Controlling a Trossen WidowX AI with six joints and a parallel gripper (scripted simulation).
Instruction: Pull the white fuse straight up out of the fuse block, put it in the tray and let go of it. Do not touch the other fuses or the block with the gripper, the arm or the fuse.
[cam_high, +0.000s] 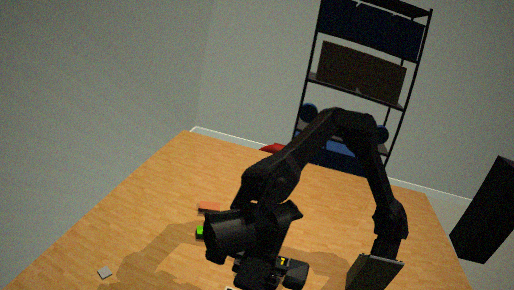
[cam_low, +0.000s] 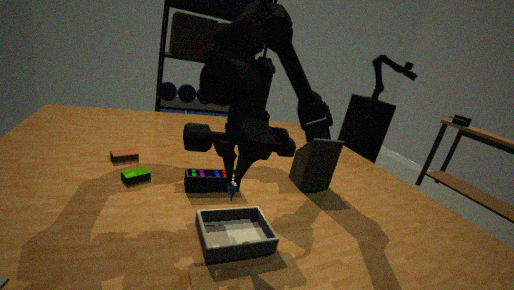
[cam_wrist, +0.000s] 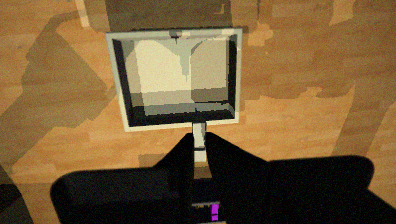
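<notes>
My gripper tip is 1 cm above the white fuse. The rest, counted from my gripper tip: grey tray: 1 cm behind, 3 cm to the left, 10 cm below; purple fuse: 3 cm ahead, 15 cm to the right, 7 cm below; blue fuse: 1 cm behind, 15 cm to the right, 7 cm below.
</notes>
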